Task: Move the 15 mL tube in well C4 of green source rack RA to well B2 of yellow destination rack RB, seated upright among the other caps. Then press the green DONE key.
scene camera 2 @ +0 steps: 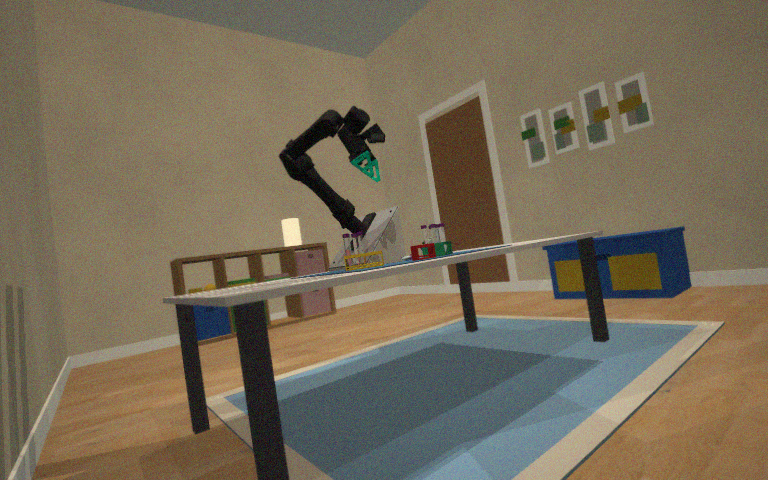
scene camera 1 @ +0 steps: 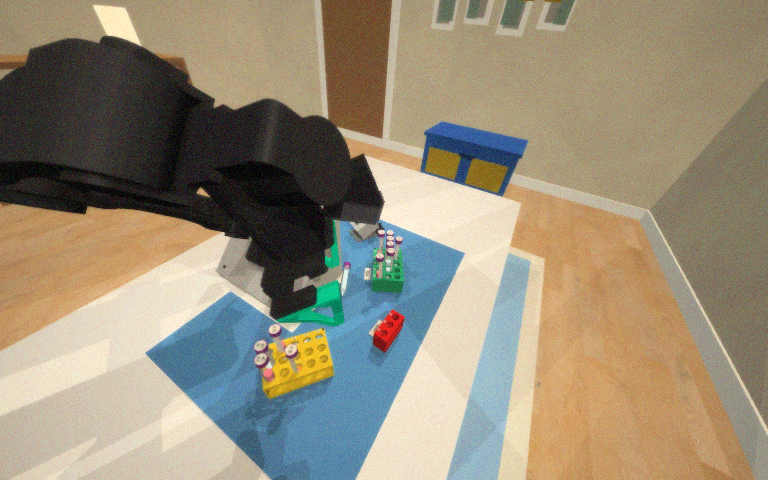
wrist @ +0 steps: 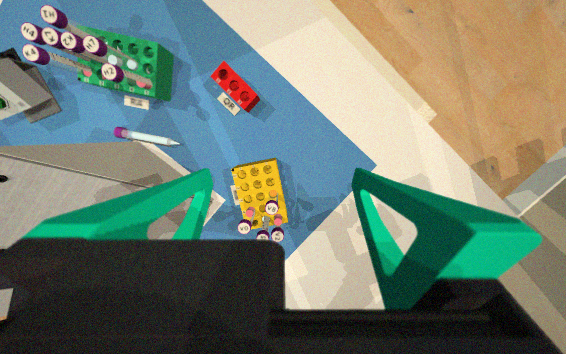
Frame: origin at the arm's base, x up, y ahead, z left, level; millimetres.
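Seen in the pictures: gripper, fingertip midpoint: [scene camera 2: 375,178] [scene camera 1: 337,291] [wrist: 282,176].
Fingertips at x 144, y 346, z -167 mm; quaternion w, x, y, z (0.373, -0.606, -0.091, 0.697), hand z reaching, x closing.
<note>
Offsets run from my fingertips to a thing's top centre. "*": to the spot under its first point.
A tube @[dx -269, dy -150, dz +220 mm] [scene camera 1: 345,280] [wrist: 150,137] with a purple cap lies on its side on the blue mat, between the grey arm base and the green rack @[dx -240, dy -58, dz +305 mm] [scene camera 1: 387,284] [wrist: 165,75]. The green rack holds several upright tubes with labelled purple caps. The yellow rack @[dx -240, dy -95, dz -26 mm] [scene camera 1: 300,382] [wrist: 262,177] holds several capped tubes at one end; its other wells look empty. My gripper [scene camera 1: 339,277] [scene camera 2: 377,178] [wrist: 282,176] is wide open and empty, high above the table. In the wrist view the yellow rack shows between the fingers. The green DONE key @[* dx -226, dy -230, dz +407 mm] [wrist: 2,103] shows at the left edge.
A small red rack @[dx -240, dy +36, dz +133 mm] [scene camera 1: 388,331] [wrist: 234,86] stands between the two larger racks, toward the mat's outer edge. The grey DONE box @[dx -206, dy -223, dz +439 mm] [scene camera 1: 365,229] [wrist: 20,90] stands beyond the green rack. The large grey sloped arm base [scene camera 2: 387,237] [wrist: 65,185] borders the mat.
</note>
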